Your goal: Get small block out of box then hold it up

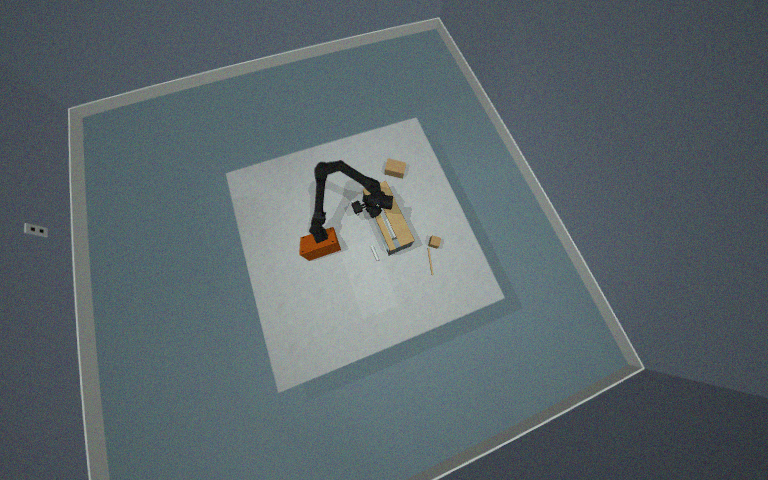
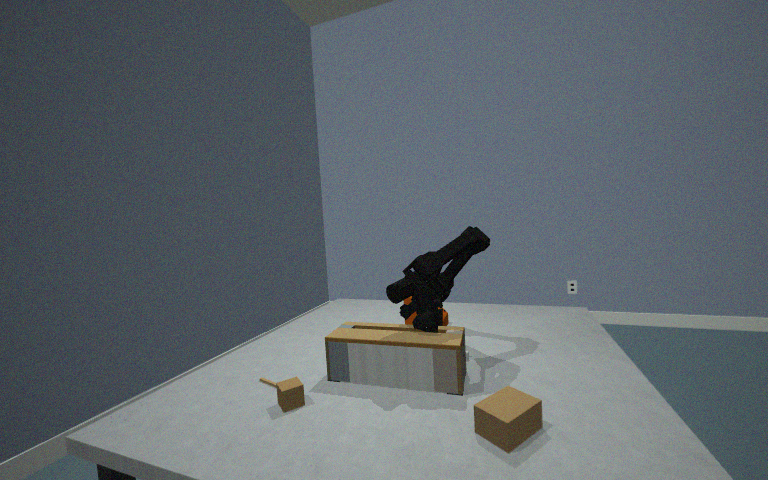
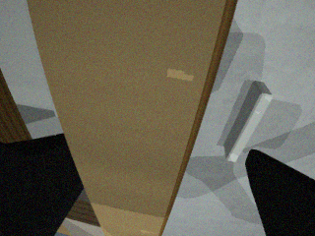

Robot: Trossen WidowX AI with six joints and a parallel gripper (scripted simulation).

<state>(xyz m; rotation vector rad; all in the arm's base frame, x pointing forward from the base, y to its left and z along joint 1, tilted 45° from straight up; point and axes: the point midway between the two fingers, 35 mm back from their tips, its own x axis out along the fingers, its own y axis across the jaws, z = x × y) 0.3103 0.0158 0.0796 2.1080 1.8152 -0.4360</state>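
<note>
My gripper tip is 40 mm short of the purple block, 30 mm to the right of it and 20 mm above it. Also, from my gripper tip: box (110 mm to the right, 30 mm ahead, 20 mm below).
</note>
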